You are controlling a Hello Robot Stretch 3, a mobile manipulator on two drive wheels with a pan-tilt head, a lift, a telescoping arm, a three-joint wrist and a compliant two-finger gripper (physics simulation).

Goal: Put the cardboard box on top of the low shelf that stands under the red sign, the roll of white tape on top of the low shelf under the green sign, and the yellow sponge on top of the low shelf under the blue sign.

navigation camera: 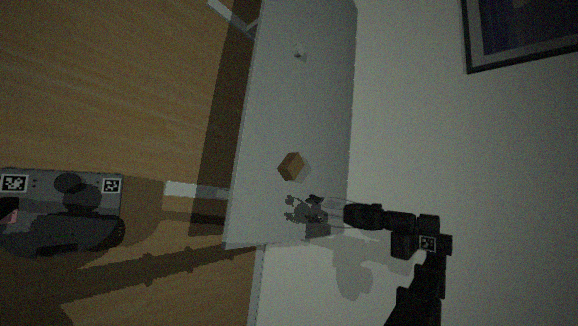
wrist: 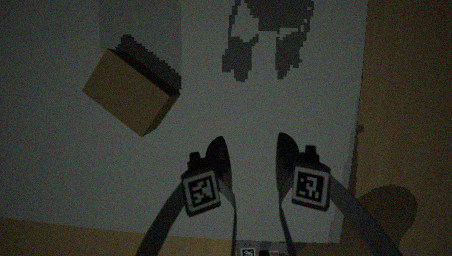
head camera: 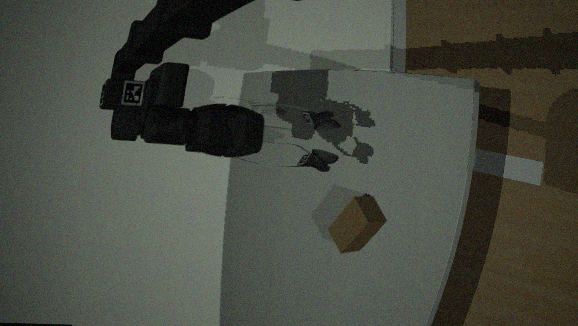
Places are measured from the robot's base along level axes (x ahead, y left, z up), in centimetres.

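Where they show: gripper, fingertip midpoint: (navigation camera: 306, 207) (wrist: 251, 154) (head camera: 336, 142); robot's base at its link origin: (navigation camera: 68, 182).
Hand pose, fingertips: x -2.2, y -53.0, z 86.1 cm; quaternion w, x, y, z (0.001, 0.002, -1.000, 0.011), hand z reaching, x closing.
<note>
Each offset is from my fingertips to the top centre of the thing. Level surfaces: height alone.
The brown cardboard box @(dx +13.8, dy -5.2, dz -9.1 cm) (head camera: 352, 225) (navigation camera: 291, 166) (wrist: 130, 92) lies on the white table @(dz -14.1 cm) (head camera: 410, 150) (navigation camera: 280, 110) (wrist: 75, 175). My gripper (head camera: 332, 140) (navigation camera: 315, 209) (wrist: 251, 154) is open and empty, above the table's end part. The box is apart from the fingers, to their left and further up in the wrist view, and below them in the head view. A small whitish thing @(dx +62.7, dy -7.1, dz -11.7 cm) (navigation camera: 298, 51) stands further along the table in the navigation view, too small to identify surely. The yellow sponge, low shelves and coloured signs do not show.
A pale wall (head camera: 125, 225) (navigation camera: 450, 135) runs along the table's long side. A dark framed picture (navigation camera: 468, 45) hangs on it. My base (navigation camera: 100, 205) stands on the wooden floor @(dz -86.1 cm) (navigation camera: 125, 100), off the table's other side. A pale bar (head camera: 524, 170) (navigation camera: 179, 189) shows at floor level beside the table.
</note>
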